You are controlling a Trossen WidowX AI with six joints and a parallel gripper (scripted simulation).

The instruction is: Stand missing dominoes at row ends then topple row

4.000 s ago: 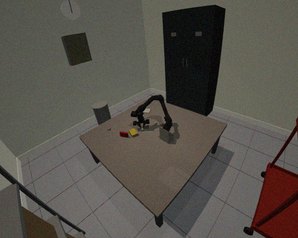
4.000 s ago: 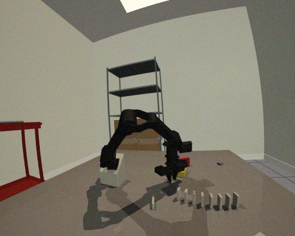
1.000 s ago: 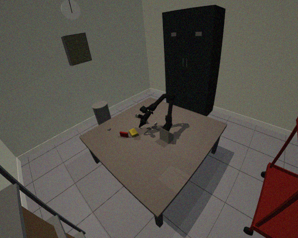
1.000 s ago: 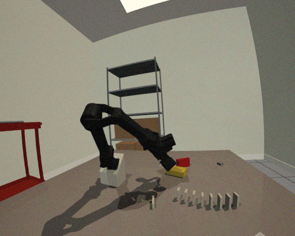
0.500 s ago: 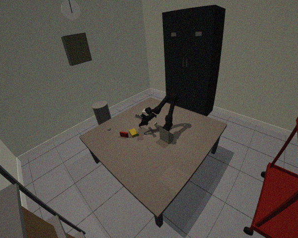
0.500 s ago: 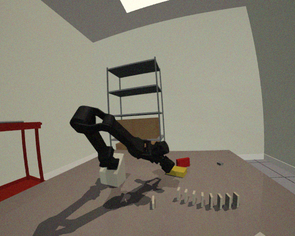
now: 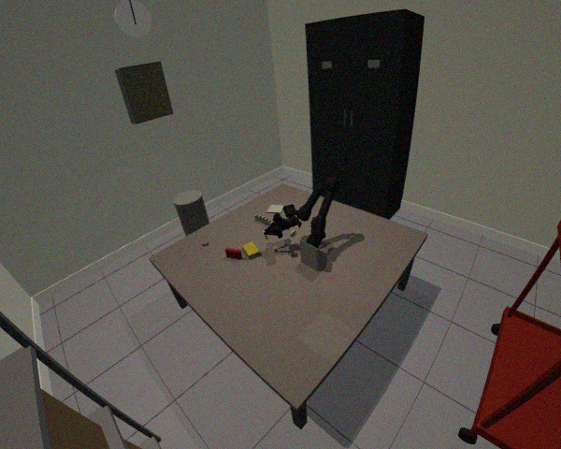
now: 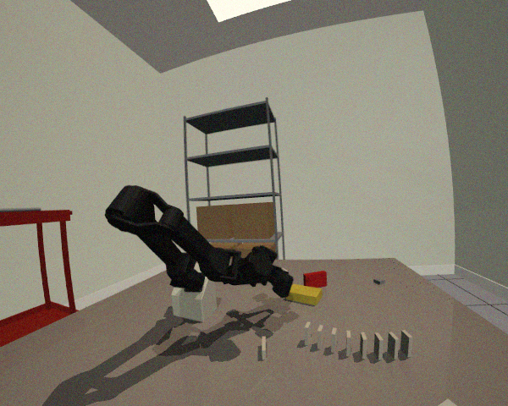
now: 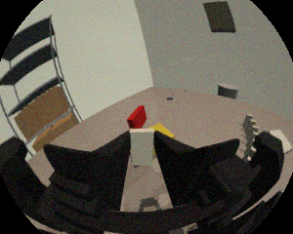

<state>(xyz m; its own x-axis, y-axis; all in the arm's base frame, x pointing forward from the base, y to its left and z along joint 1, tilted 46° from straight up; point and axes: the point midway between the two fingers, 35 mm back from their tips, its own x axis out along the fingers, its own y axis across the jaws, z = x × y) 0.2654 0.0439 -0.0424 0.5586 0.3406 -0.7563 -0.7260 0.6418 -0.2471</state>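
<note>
The yellow block lies 6 cm ahead of my gripper tip, 7 cm to the left of it and 11 cm below it. From my gripper tip the other things lie so: white sheet 28 cm ahead, 38 cm to the right, 12 cm below; red block 10 cm ahead, 17 cm to the left, 10 cm below.
</note>
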